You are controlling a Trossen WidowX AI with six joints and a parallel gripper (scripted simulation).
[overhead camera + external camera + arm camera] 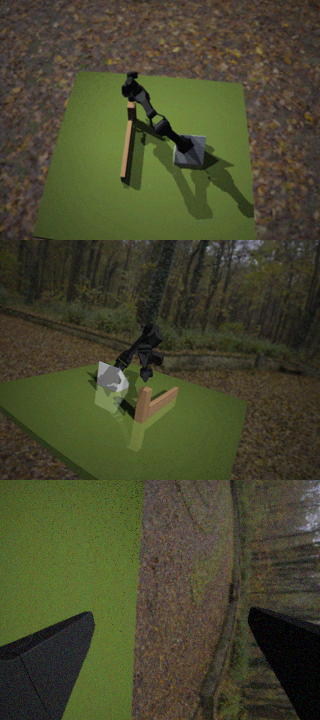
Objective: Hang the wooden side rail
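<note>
My gripper tip is now 3 cm past the wooden headboard post, 10 cm to the right of it and 19 cm above it.
</note>
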